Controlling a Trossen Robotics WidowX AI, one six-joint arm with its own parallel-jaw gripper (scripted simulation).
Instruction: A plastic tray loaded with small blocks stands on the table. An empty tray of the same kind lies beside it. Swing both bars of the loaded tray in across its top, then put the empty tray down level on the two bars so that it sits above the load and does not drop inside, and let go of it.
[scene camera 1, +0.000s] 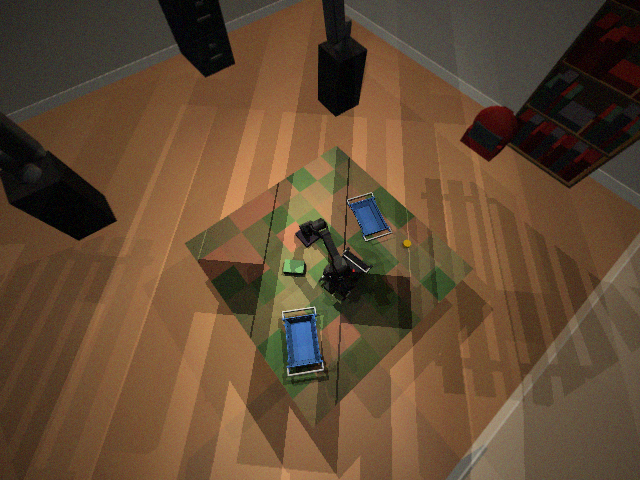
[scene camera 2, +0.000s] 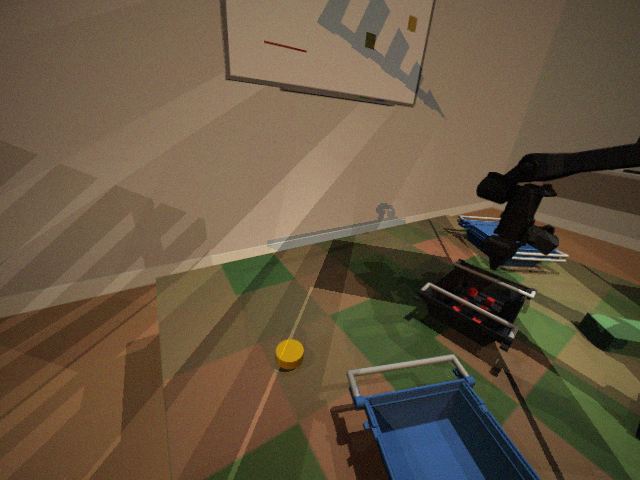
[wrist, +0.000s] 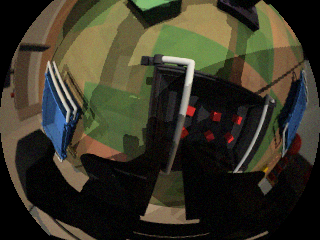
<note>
The pictures show: the gripper and a white wire bar.
The gripper is seen too in the wrist view.
</note>
